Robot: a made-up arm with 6 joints. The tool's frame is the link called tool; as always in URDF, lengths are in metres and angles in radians. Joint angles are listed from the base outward.
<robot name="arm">
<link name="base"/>
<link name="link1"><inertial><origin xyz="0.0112 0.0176 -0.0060"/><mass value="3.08"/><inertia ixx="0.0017" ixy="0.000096" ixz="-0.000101" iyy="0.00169" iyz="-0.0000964" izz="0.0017"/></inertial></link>
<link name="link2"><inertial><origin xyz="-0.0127 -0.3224 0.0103"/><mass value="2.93"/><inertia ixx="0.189" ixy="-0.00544" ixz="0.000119" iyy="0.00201" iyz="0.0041" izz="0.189"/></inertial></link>
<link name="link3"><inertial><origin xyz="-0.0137 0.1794 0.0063"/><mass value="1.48"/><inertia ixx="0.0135" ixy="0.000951" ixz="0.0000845" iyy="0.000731" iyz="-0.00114" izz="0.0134"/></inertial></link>
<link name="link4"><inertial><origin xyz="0.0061 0.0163 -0.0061"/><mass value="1.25"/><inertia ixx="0.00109" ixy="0" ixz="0" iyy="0.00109" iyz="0" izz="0.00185"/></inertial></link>
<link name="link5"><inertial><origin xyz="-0.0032 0.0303 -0.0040"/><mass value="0.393"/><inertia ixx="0.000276" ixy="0" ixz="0" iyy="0.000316" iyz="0.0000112" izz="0.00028"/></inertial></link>
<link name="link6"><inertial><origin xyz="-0.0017 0.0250 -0.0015"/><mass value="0.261"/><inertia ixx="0.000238" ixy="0" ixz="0" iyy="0.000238" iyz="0" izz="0.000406"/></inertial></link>
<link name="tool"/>
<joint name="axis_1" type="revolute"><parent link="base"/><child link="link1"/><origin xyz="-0.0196 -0.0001 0.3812" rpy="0 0 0"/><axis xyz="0 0 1"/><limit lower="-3.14" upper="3.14"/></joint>
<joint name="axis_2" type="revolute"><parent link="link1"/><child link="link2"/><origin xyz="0.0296 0.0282 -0.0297" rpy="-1.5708 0 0"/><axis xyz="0 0 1"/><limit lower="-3.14" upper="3.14"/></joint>
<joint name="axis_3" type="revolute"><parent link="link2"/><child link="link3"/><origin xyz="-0.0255 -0.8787 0.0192" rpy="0 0 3.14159"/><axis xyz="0 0 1"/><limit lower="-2.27" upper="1.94"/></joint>
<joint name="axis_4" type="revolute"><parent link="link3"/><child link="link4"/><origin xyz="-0.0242 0.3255 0.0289" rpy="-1.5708 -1.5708 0"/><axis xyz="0 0 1"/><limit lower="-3.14" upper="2.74"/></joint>
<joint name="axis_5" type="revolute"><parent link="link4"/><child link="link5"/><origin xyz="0.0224 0.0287 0.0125" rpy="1.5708 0 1.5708"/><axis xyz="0 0 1"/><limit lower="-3.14" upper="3.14"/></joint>
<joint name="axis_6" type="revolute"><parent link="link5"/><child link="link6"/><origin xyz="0.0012 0.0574 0.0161" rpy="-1.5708 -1.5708 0"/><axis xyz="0 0 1"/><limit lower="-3.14" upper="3.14"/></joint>
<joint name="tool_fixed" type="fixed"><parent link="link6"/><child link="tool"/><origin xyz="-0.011 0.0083 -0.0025" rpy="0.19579 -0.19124 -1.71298"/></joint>
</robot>
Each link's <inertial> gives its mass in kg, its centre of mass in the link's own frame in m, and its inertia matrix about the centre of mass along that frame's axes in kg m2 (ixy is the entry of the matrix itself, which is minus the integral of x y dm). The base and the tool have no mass. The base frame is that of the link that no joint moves.
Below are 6 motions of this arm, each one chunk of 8 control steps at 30 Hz.
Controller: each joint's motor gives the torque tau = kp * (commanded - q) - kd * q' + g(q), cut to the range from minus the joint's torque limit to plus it. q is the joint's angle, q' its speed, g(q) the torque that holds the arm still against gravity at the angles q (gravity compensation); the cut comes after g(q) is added. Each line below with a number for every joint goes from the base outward.
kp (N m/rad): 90 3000 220 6.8 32 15
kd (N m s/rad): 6.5 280 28 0.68 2.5 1.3
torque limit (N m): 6.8 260 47 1.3 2.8 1
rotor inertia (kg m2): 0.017 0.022 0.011 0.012 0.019 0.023
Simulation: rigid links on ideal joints. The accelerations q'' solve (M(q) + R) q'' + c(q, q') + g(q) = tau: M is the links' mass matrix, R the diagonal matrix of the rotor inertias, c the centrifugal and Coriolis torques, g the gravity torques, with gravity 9.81 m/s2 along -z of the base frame. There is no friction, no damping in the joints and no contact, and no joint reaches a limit. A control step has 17 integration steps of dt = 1/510 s. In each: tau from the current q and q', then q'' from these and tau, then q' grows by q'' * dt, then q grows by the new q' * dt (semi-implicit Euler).
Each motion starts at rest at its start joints. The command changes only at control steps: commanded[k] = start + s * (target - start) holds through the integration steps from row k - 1 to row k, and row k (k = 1, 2, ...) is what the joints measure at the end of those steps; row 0 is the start. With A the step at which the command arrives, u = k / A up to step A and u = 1 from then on. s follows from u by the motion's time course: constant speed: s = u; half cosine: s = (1 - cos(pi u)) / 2; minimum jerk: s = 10 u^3 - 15 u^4 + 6 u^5; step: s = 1 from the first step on.
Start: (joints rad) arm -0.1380 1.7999 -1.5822 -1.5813 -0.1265 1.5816
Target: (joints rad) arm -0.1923 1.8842 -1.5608 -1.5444 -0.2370 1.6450
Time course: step
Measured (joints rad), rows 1 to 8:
1: -0.1390 1.8194 -1.5859 -1.5655 -0.1601 1.5953
2: -0.1411 1.8404 -1.5787 -1.5526 -0.1896 1.6125
3: -0.1443 1.8554 -1.5720 -1.5507 -0.2081 1.6248
4: -0.1485 1.8653 -1.5674 -1.5515 -0.2195 1.6327
5: -0.1536 1.8718 -1.5645 -1.5519 -0.2265 1.6374
6: -0.1595 1.8761 -1.5628 -1.5513 -0.2307 1.6404
7: -0.1658 1.8789 -1.5617 -1.5502 -0.2333 1.6421
8: -0.1725 1.8808 -1.5611 -1.5490 -0.2348 1.6432

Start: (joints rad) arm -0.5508 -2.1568 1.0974 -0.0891 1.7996 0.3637
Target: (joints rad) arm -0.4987 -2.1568 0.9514 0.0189 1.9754 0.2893
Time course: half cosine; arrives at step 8
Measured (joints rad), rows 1 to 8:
1: -0.5508 -2.1567 1.0963 -0.0887 1.8017 0.3631
2: -0.5506 -2.1566 1.0923 -0.0866 1.8093 0.3606
3: -0.5502 -2.1564 1.0839 -0.0811 1.8242 0.3552
4: -0.5492 -2.1563 1.0710 -0.0716 1.8458 0.3468
5: -0.5474 -2.1562 1.0544 -0.0583 1.8720 0.3362
6: -0.5447 -2.1563 1.0358 -0.0425 1.8993 0.3245
7: -0.5408 -2.1565 1.0174 -0.0261 1.9242 0.3135
8: -0.5360 -2.1568 1.0015 -0.0115 1.9431 0.3046

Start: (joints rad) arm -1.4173 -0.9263 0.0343 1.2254 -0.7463 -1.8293
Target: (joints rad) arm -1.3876 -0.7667 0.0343 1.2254 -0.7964 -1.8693
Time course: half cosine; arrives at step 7
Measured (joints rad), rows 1 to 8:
1: -1.4172 -0.9246 0.0325 1.2230 -0.7472 -1.8296
2: -1.4167 -0.9180 0.0278 1.2153 -0.7505 -1.8310
3: -1.4156 -0.9045 0.0223 1.2038 -0.7563 -1.8342
4: -1.4137 -0.8841 0.0186 1.1934 -0.7639 -1.8394
5: -1.4111 -0.8592 0.0182 1.1891 -0.7722 -1.8460
6: -1.4079 -0.8335 0.0220 1.1935 -0.7797 -1.8531
7: -1.4043 -0.8115 0.0292 1.2068 -0.7852 -1.8593
8: -1.4007 -0.7954 0.0368 1.2243 -0.7886 -1.8639

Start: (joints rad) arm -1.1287 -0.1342 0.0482 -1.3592 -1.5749 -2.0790
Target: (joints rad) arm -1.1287 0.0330 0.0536 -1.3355 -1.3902 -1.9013
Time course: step
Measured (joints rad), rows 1 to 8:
1: -1.0564 -0.0982 0.0152 -1.2970 -1.5263 -2.0532
2: -1.0086 -0.0599 0.0210 -1.2300 -1.4740 -2.0055
3: -1.0554 -0.0309 0.0306 -1.2124 -1.4421 -1.9668
4: -1.0936 -0.0084 0.0432 -1.2543 -1.4222 -1.9408
5: -1.1187 0.0074 0.0535 -1.3087 -1.4097 -1.9245
6: -1.1330 0.0178 0.0601 -1.3509 -1.4020 -1.9147
7: -1.1393 0.0244 0.0634 -1.3747 -1.3973 -1.9089
8: -1.1406 0.0282 0.0643 -1.3828 -1.3944 -1.9056

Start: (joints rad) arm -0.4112 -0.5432 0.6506 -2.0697 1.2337 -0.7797
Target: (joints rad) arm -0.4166 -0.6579 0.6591 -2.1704 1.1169 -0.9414
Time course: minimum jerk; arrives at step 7
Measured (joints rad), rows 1 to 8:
1: -0.4114 -0.5438 0.6511 -2.0701 1.2327 -0.7805
2: -0.4124 -0.5475 0.6539 -2.0730 1.2271 -0.7858
3: -0.4149 -0.5570 0.6583 -2.0804 1.2141 -0.7999
4: -0.4185 -0.5728 0.6622 -2.0931 1.1946 -0.8235
5: -0.4220 -0.5925 0.6636 -2.1093 1.1726 -0.8528
6: -0.4239 -0.6119 0.6615 -2.1259 1.1536 -0.8814
7: -0.4237 -0.6274 0.6574 -2.1399 1.1406 -0.9036
8: -0.4217 -0.6383 0.6540 -2.1503 1.1325 -0.9184

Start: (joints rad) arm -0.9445 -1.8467 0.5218 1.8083 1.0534 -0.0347
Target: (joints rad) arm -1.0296 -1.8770 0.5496 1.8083 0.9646 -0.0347
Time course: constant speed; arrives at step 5
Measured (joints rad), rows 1 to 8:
1: -0.9447 -1.8481 0.5241 1.8091 1.0477 -0.0346
2: -0.9455 -1.8509 0.5271 1.8105 1.0373 -0.0345
3: -0.9472 -1.8549 0.5305 1.8118 1.0241 -0.0344
4: -0.9502 -1.8595 0.5340 1.8127 1.0091 -0.0345
5: -0.9546 -1.8647 0.5379 1.8132 0.9931 -0.0346
6: -0.9605 -1.8688 0.5396 1.8127 0.9821 -0.0347
7: -0.9677 -1.8717 0.5410 1.8115 0.9753 -0.0350
8: -0.9760 -1.8736 0.5422 1.8104 0.9711 -0.0351

